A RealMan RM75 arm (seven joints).
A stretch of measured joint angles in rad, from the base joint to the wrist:
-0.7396, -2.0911, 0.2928, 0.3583, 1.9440, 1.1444, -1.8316
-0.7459, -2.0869, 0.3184, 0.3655, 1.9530, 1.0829, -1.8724
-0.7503, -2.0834, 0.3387, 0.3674, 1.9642, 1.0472, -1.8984
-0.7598, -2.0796, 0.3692, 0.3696, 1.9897, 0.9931, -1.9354
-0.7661, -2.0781, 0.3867, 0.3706, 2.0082, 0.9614, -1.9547
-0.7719, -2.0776, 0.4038, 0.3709, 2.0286, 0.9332, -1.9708
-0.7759, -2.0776, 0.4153, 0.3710, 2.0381, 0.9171, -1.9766
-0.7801, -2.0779, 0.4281, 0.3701, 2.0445, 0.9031, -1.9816
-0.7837, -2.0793, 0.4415, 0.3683, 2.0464, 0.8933, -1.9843
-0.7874, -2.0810, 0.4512, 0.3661, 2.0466, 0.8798, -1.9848
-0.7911, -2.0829, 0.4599, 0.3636, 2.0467, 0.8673, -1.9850
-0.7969, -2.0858, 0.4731, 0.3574, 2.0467, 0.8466, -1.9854
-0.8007, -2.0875, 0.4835, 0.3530, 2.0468, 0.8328, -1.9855
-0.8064, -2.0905, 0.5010, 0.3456, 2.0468, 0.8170, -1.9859
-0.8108, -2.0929, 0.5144, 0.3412, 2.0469, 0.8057, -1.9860
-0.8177, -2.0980, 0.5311, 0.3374, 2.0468, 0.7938, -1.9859
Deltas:
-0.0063, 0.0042, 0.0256, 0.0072, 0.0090, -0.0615, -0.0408
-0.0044, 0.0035, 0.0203, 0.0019, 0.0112, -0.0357, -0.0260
-0.0095, 0.0038, 0.0305, 0.0022, 0.0255, -0.0541, -0.0370
-0.0063, 0.0015, 0.0175, 0.0010, 0.0185, -0.0317, -0.0193
-0.0058, 0.0005, 0.0171, 0.0003, 0.0204, -0.0282, -0.0161
-0.0040, 0.0000, 0.0115, 0.0001, 0.0095, -0.0161, -0.0058
-0.0042, -0.0003, 0.0128, -0.0009, 0.0064, -0.0140, -0.0050
-0.0036, -0.0014, 0.0134, -0.0018, 0.0019, -0.0098, -0.0027
-0.0037, -0.0017, 0.0097, -0.0022, 0.0002, -0.0135, -0.0005
-0.0037, -0.0019, 0.0087, -0.0025, 0.0001, -0.0125, -0.0002
-0.0058, -0.0029, 0.0132, -0.0062, 0.0000, -0.0207, -0.0004
-0.0038, -0.0017, 0.0104, -0.0044, 0.0001, -0.0138, -0.0001
-0.0057, -0.0030, 0.0175, -0.0074, 0.0000, -0.0158, -0.0004
-0.0044, -0.0024, 0.0134, -0.0044, 0.0001, -0.0113, -0.0001
-0.0069, -0.0051, 0.0167, -0.0038, -0.0001, -0.0119, 0.0001

